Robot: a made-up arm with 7 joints.
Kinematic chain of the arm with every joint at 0, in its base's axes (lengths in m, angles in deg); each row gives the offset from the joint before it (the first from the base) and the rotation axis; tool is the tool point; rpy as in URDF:
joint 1: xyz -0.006 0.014 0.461 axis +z
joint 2: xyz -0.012 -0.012 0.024 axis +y
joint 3: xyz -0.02 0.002 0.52 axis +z
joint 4: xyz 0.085 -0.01 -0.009 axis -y
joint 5: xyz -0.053 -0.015 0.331 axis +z
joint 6: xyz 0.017 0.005 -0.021 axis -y
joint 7: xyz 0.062 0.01 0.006 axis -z
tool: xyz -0.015 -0.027 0.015 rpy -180 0 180
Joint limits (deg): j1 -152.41..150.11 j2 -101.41..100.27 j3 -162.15..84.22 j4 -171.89..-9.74 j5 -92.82..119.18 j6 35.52..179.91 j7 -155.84..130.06
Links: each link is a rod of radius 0.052 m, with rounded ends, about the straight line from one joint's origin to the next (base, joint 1, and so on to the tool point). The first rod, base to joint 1, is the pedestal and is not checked.
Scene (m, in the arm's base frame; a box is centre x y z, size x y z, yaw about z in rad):
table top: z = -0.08
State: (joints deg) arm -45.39 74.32 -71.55 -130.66 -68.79 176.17 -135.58
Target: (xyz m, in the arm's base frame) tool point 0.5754 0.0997 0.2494
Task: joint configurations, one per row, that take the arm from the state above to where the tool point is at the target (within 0.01 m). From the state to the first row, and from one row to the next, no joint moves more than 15 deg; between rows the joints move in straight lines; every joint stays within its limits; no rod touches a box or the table.
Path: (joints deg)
1: -31.77 75.07 -62.80 -124.75 -67.57 175.78 -135.14
2: -18.16 75.82 -54.06 -118.84 -66.35 175.39 -134.70
3: -4.54 76.57 -45.31 -112.93 -65.14 175.00 -134.26
4: 9.07 77.33 -36.56 -107.02 -63.92 174.60 -133.82
5: 22.69 78.08 -27.82 -101.11 -62.70 174.21 -133.38

